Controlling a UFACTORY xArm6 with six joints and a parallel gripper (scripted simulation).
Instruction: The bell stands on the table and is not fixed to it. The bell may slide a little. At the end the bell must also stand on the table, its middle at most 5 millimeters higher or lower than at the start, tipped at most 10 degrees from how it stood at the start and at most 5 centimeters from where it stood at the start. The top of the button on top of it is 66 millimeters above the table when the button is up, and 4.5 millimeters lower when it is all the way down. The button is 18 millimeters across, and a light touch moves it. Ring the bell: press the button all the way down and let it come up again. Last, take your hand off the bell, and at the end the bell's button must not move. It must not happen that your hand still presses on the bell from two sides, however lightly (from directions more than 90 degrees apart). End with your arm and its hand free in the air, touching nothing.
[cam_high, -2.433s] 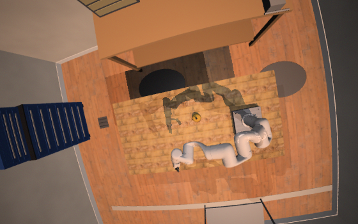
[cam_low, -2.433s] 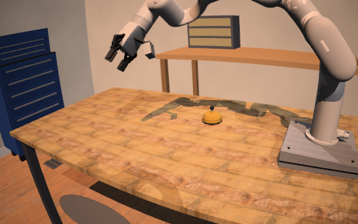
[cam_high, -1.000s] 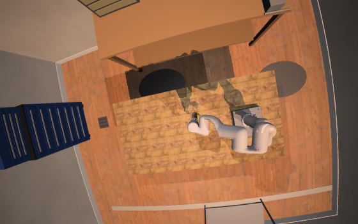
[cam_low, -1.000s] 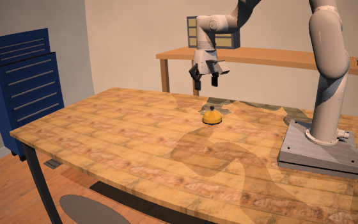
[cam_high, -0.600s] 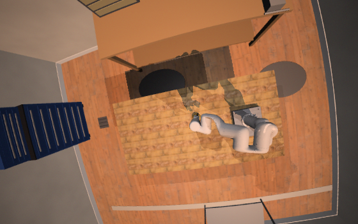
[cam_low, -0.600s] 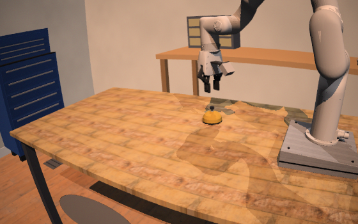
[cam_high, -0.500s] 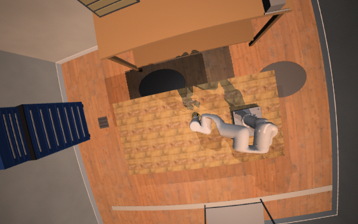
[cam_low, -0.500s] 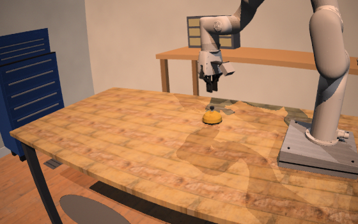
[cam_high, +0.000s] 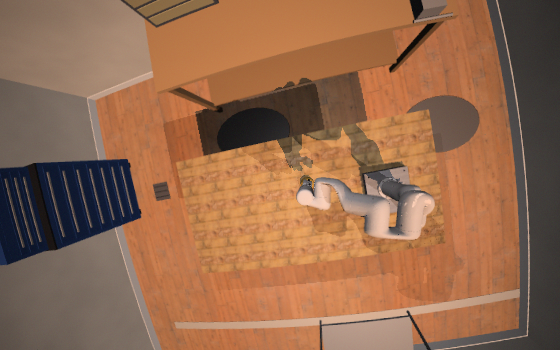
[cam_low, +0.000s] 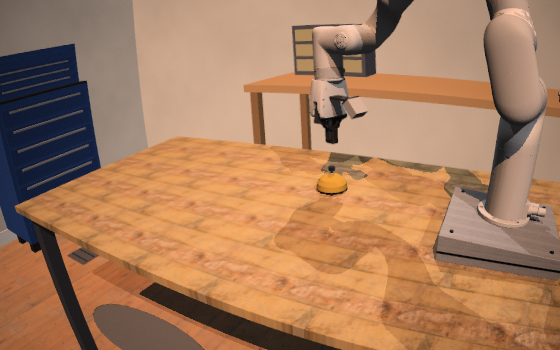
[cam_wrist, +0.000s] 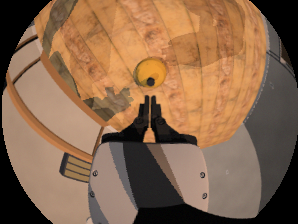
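My hand is 100 mm above the dark button. Also, from my hand: bell 110 mm below.
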